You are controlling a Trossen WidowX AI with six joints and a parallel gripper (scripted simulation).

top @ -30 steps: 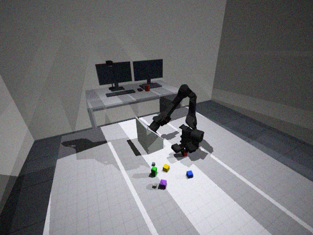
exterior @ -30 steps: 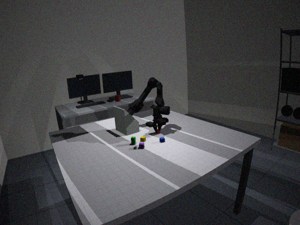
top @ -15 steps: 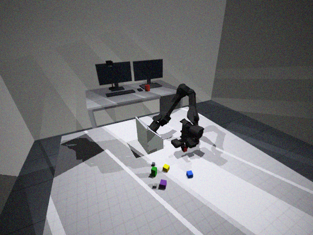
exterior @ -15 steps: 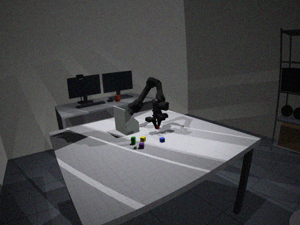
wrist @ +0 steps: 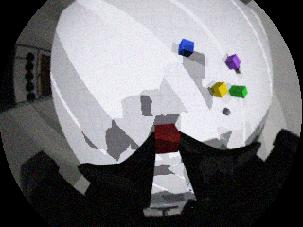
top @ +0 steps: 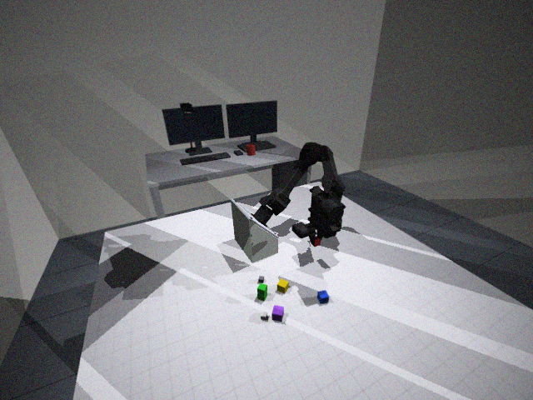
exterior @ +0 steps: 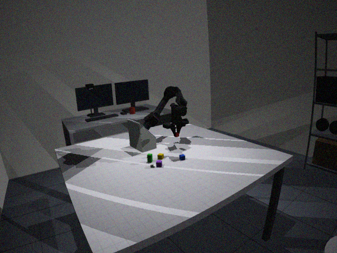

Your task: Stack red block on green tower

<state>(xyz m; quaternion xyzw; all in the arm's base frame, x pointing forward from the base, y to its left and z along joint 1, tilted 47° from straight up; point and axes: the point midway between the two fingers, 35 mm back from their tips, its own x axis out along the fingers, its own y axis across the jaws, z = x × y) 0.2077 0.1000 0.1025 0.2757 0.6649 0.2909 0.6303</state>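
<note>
The yellow block is 50 mm ahead of my gripper tip, 170 mm to the right of it and 90 mm below it. From my gripper tip the other things lie so: blue block (160 mm ahead, 80 mm to the right, 90 mm below); then red block (10 mm above); then purple block (140 mm ahead, 240 mm to the right, 90 mm below).
</note>
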